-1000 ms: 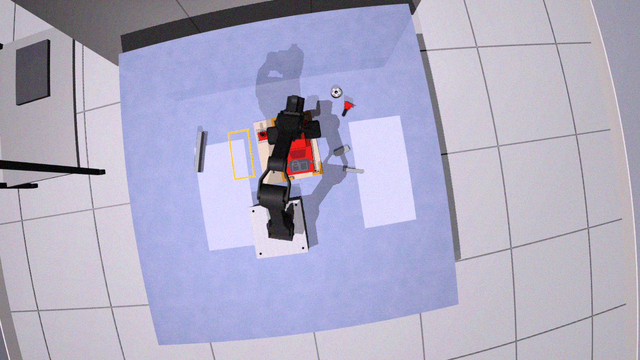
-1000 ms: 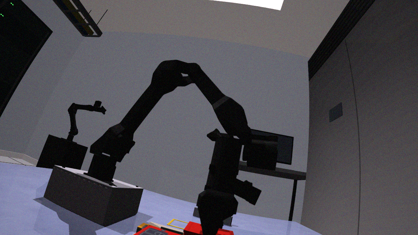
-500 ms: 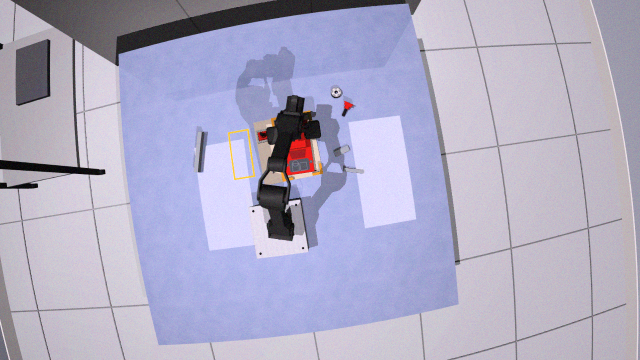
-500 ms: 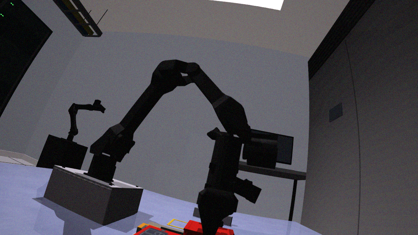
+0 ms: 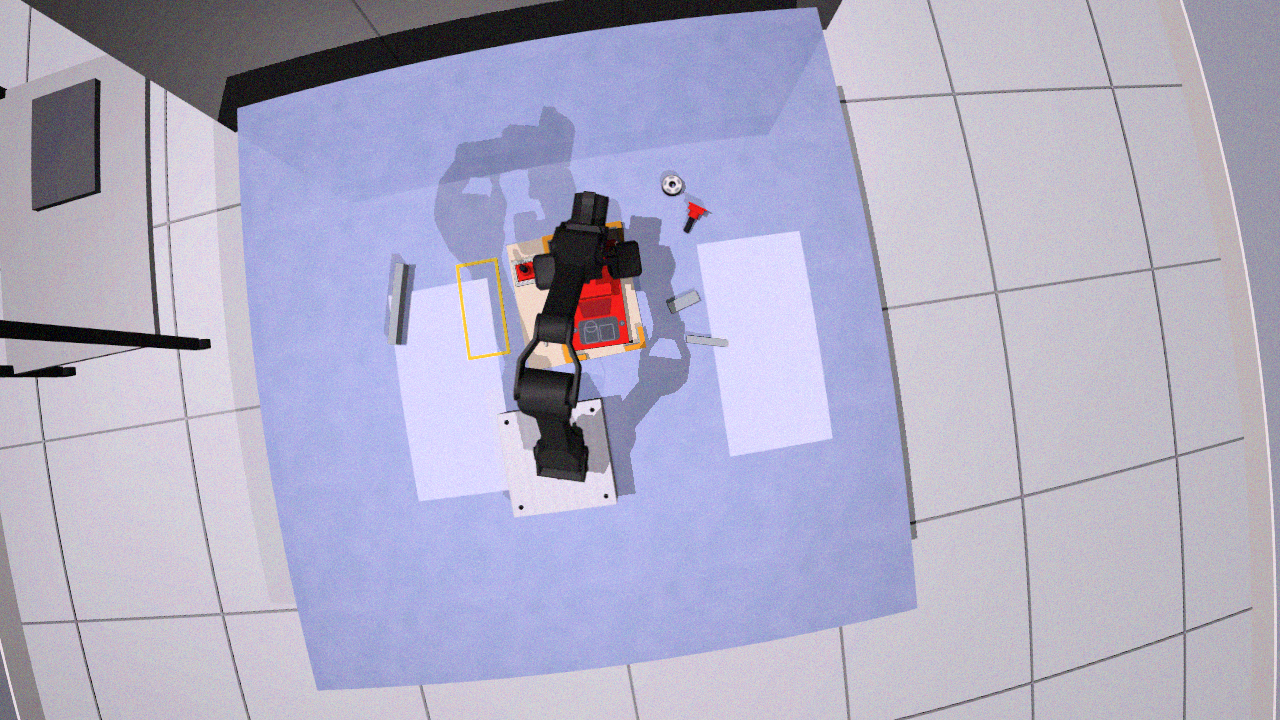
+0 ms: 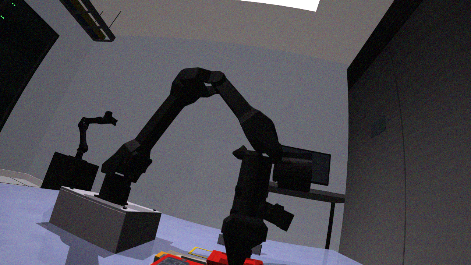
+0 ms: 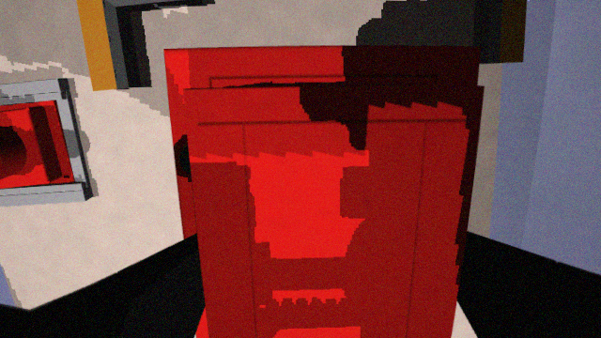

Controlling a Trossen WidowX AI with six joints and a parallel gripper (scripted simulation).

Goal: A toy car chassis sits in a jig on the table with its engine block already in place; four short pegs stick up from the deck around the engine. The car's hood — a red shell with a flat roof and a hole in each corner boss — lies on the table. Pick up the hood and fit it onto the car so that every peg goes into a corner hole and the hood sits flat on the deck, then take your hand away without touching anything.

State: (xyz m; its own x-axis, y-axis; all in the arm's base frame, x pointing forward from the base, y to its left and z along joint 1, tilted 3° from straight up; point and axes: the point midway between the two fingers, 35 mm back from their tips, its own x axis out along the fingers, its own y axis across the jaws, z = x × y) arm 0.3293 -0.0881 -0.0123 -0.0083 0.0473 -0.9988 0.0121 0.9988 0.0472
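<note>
My gripper tip is now 2 cm above the engine block. Also, from my gripper tip: wheel 15 cm ahead, 18 cm to the right, 4 cm below; red hood 1 cm above.
</note>
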